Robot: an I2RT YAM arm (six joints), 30 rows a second.
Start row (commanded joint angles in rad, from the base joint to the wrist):
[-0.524, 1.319, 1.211, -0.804, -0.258, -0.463]
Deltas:
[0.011, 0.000, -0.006, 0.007, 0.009, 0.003]
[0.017, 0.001, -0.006, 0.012, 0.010, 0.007]
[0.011, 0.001, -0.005, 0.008, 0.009, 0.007]
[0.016, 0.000, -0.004, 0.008, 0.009, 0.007]
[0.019, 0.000, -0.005, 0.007, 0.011, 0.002]
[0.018, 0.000, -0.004, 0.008, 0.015, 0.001]
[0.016, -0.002, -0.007, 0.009, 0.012, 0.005]
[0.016, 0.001, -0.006, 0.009, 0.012, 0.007]
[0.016, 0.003, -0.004, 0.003, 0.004, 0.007]
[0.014, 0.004, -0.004, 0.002, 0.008, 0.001]
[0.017, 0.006, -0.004, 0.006, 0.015, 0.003]
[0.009, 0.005, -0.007, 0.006, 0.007, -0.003]
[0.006, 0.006, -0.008, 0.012, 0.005, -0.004]
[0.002, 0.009, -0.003, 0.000, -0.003, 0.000]
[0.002, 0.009, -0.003, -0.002, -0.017, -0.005]
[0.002, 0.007, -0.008, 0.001, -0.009, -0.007]
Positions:
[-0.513, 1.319, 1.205, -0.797, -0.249, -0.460]
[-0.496, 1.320, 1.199, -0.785, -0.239, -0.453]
[-0.485, 1.321, 1.194, -0.777, -0.230, -0.446]
[-0.469, 1.321, 1.190, -0.769, -0.221, -0.439]
[-0.450, 1.321, 1.185, -0.762, -0.210, -0.437]
[-0.432, 1.321, 1.181, -0.754, -0.195, -0.436]
[-0.416, 1.319, 1.174, -0.745, -0.183, -0.431]
[-0.400, 1.320, 1.168, -0.736, -0.171, -0.424]
[-0.384, 1.323, 1.164, -0.733, -0.167, -0.417]
[-0.370, 1.327, 1.160, -0.731, -0.159, -0.416]
[-0.353, 1.333, 1.156, -0.725, -0.144, -0.413]
[-0.344, 1.338, 1.149, -0.719, -0.137, -0.416]
[-0.338, 1.344, 1.141, -0.707, -0.132, -0.420]
[-0.336, 1.353, 1.138, -0.707, -0.135, -0.420]
[-0.334, 1.362, 1.135, -0.709, -0.152, -0.425]
[-0.332, 1.369, 1.127, -0.708, -0.161, -0.432]

